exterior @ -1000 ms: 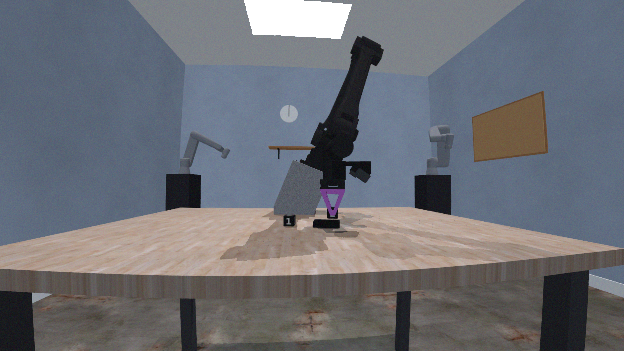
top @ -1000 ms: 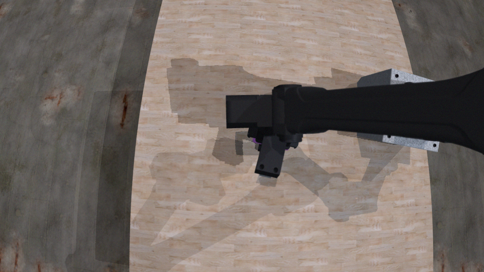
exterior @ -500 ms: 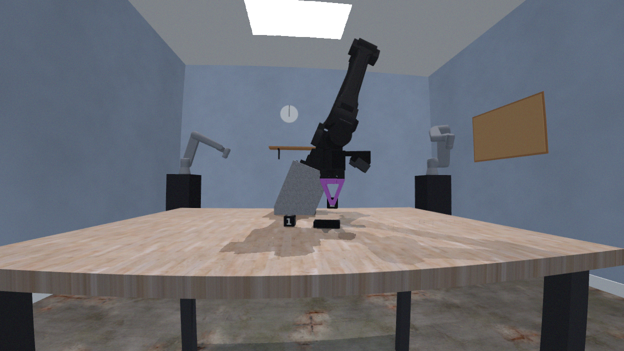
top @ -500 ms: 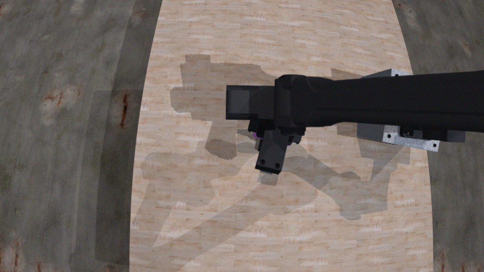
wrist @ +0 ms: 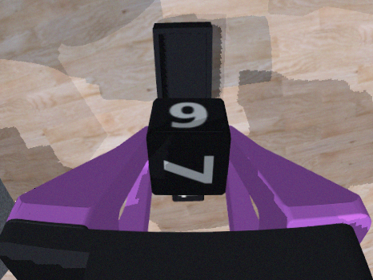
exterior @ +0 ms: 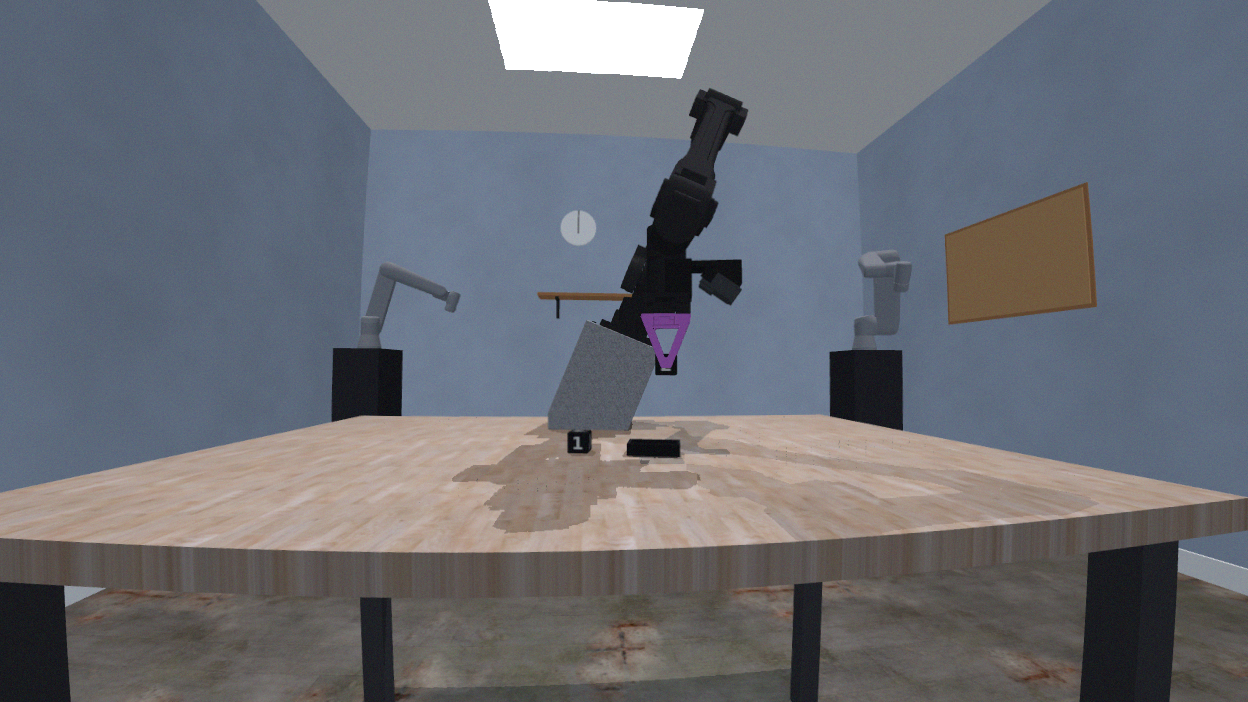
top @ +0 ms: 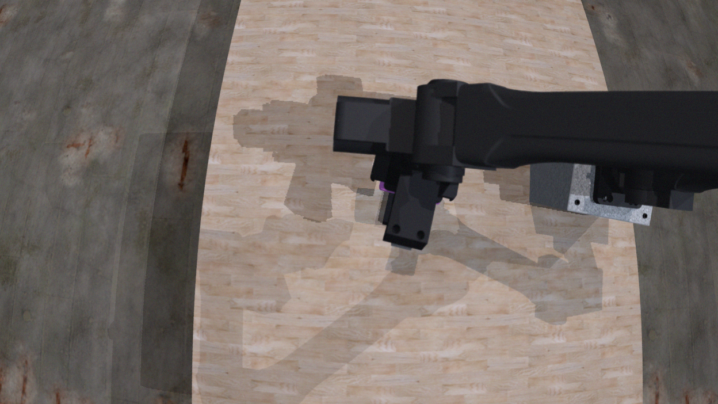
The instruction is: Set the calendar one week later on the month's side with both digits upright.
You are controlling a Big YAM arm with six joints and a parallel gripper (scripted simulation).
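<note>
Now: the black tray 10 mm behind my hand, 20 mm to the right of it and 120 mm below it. Also, from my hand: black cube right at my hand.
</note>
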